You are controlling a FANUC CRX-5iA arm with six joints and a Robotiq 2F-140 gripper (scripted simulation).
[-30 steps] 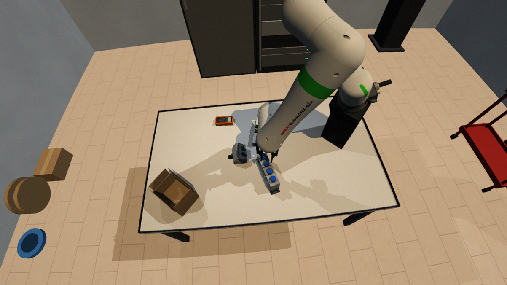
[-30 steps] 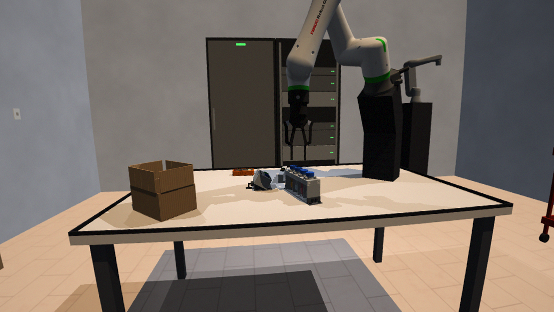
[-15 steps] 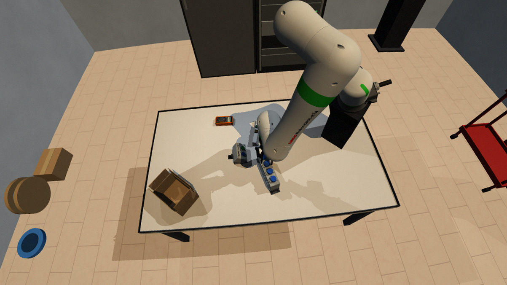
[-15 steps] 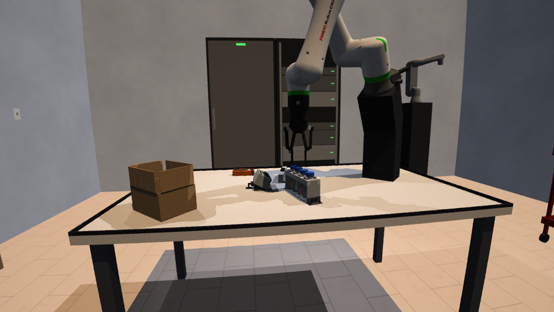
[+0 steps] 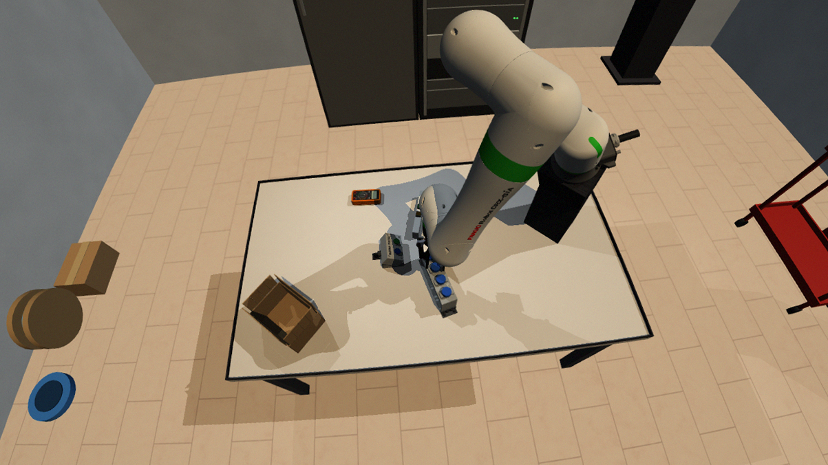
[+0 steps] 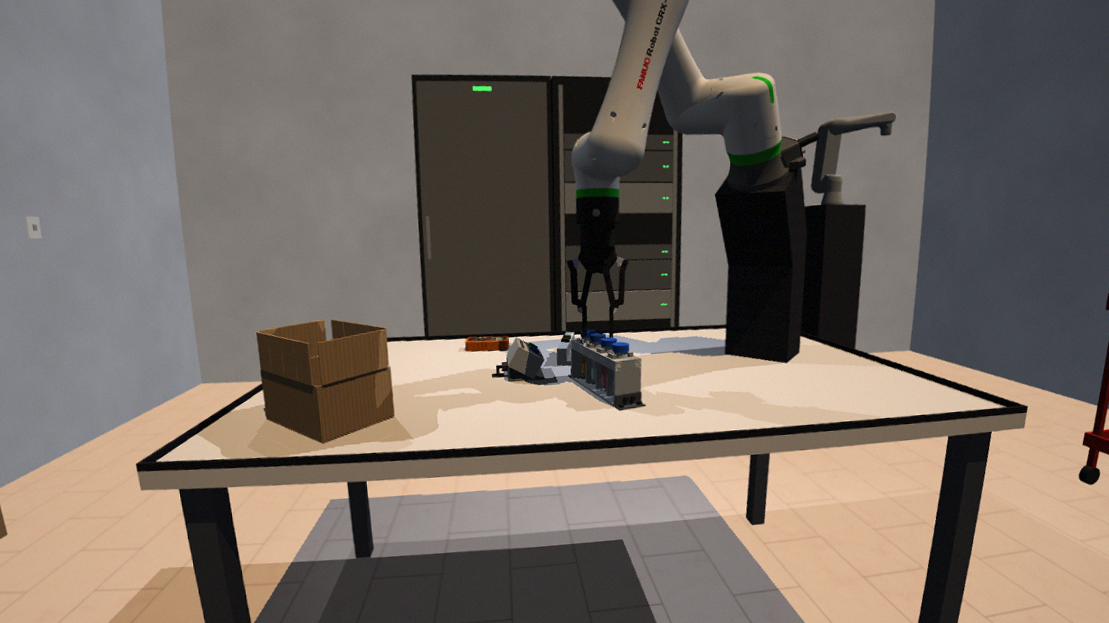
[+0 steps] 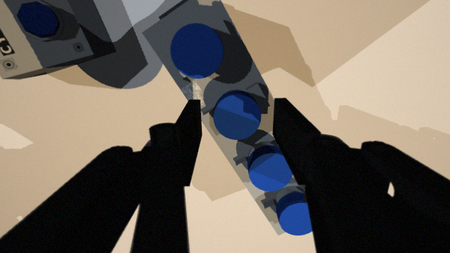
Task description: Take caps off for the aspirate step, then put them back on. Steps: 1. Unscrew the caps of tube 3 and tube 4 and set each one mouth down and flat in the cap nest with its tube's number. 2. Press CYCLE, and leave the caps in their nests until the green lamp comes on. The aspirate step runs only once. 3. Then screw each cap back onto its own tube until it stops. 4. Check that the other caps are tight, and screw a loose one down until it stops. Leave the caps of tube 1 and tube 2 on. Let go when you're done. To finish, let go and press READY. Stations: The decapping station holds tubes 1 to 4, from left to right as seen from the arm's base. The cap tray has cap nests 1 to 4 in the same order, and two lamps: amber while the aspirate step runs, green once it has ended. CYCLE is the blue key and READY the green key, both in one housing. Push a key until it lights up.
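Right now the blue cap is 4 cm below my hand. Round my hand: blue cycle key: 14 cm ahead, 11 cm to the right, 8 cm below; then key housing: 16 cm ahead, 13 cm to the right, 10 cm below; then green ready key: 15 cm to the right, 14 cm ahead, 8 cm below.
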